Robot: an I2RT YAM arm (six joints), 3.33 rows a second.
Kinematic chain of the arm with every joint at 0, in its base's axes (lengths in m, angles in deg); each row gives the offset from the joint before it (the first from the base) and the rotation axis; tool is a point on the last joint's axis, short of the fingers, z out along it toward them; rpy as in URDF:
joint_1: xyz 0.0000 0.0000 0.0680 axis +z
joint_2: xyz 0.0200 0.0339 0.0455 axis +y
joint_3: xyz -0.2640 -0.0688 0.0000 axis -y
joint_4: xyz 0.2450 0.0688 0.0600 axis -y
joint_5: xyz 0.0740 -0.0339 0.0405 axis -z
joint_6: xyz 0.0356 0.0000 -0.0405 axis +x
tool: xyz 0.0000 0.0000 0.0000 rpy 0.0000 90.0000 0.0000
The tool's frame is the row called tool.
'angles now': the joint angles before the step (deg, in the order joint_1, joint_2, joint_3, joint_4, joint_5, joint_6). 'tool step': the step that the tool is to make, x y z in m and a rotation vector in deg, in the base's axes. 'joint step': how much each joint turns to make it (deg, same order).
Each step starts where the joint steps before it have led.
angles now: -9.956, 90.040, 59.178, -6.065, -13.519, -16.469
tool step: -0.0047, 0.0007, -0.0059, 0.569, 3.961, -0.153
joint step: -0.001, -0.003, 0.001, -4.004, 0.197, -0.001
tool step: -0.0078, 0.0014, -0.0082, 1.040, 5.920, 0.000
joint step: 0.005, -0.005, -0.004, -6.010, 0.003, 0.005
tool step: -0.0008, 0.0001, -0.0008, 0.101, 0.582, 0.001
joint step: -0.007, 0.007, -0.002, -0.583, -0.005, -0.007
